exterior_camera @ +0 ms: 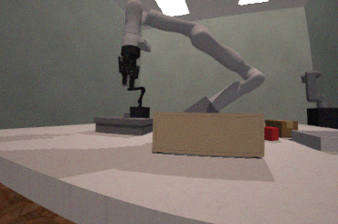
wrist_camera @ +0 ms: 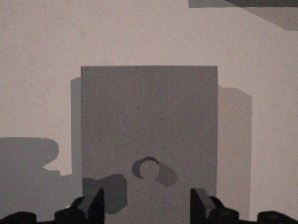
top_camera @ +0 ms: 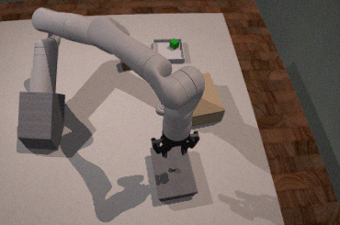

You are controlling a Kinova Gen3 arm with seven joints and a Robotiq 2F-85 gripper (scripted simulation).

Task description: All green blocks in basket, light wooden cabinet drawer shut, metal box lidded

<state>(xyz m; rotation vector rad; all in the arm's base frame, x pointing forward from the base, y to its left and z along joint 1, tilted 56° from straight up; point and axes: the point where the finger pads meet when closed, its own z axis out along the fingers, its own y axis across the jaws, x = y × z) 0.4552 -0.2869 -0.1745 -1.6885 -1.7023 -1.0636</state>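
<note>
Now: hand 160 mm above the metal box. Also, from my hand: cardboard box (550 mm to the left, 150 mm below, 130 mm behind); light wooden cabinet (300 mm to the left, 150 mm below, 120 mm ahead); red block (480 mm to the left, 170 mm below, 20 mm behind).
</note>
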